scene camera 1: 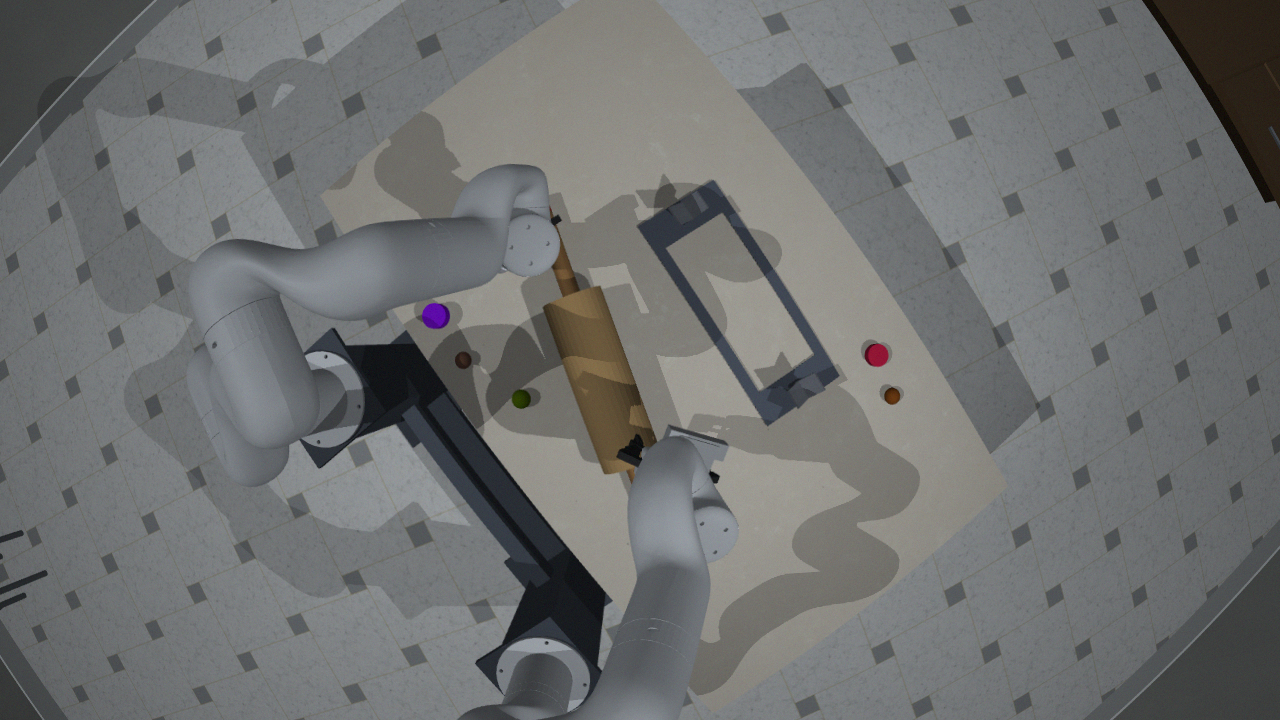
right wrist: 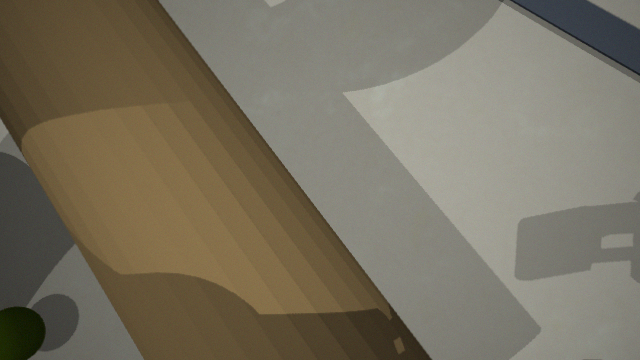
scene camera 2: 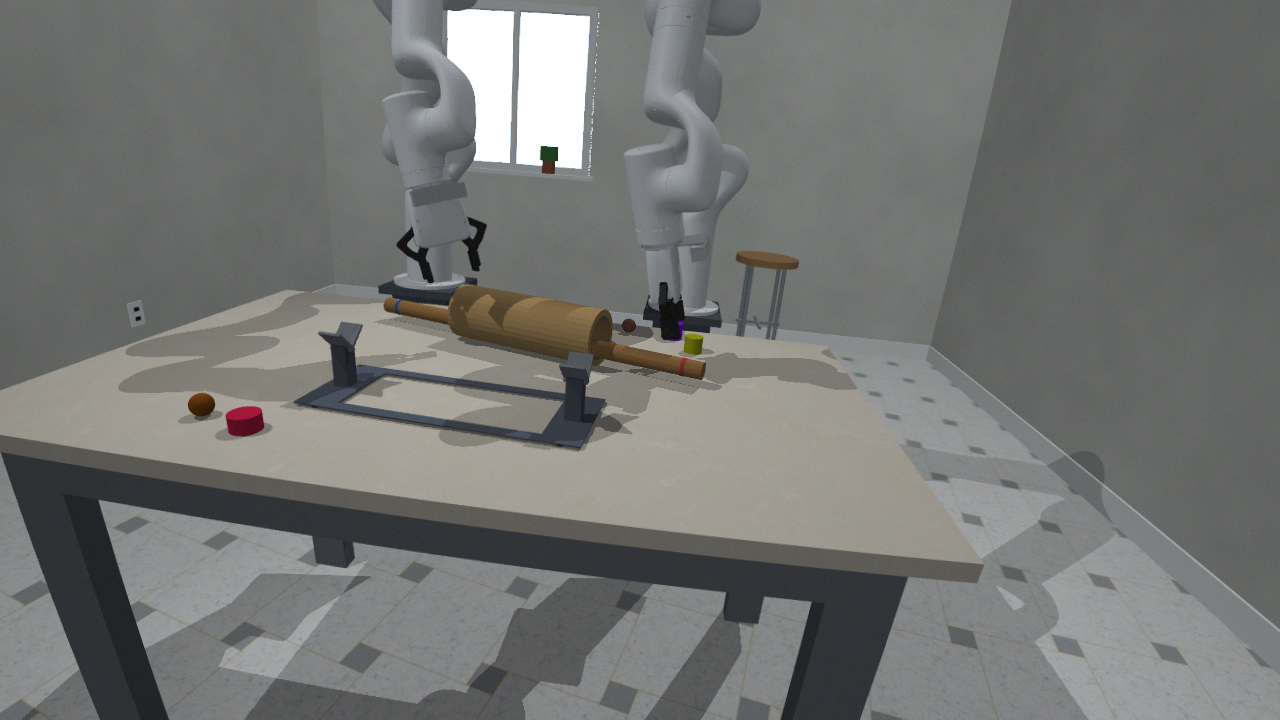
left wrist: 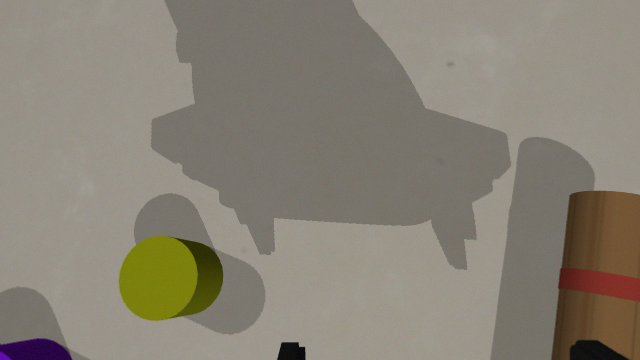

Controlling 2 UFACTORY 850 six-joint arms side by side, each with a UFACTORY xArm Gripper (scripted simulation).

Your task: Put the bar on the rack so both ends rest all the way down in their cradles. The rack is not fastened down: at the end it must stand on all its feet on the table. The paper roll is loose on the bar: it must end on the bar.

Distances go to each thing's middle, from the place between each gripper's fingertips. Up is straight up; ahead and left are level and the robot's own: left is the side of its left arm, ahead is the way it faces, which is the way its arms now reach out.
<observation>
I see the yellow cylinder point(left wrist: 162, 277) 110 mm behind my left hand point(scene camera 2: 674, 329), 70 mm below it and 50 mm to the left of it. Also, from my left hand: paper roll point(scene camera 1: 593, 357): 280 mm to the right, 30 mm below, 20 mm behind; red disc point(scene camera 2: 243, 421): 550 mm to the right, 410 mm ahead, 80 mm below.
I see my right gripper point(scene camera 2: 453, 276) 150 mm to the right of the paper roll, 90 mm above it and 10 mm past it. Also, from my right hand: yellow cylinder (470 mm to the left, 130 mm below, 100 mm behind); then red disc (420 mm ahead, 130 mm to the right, 130 mm below).
</observation>
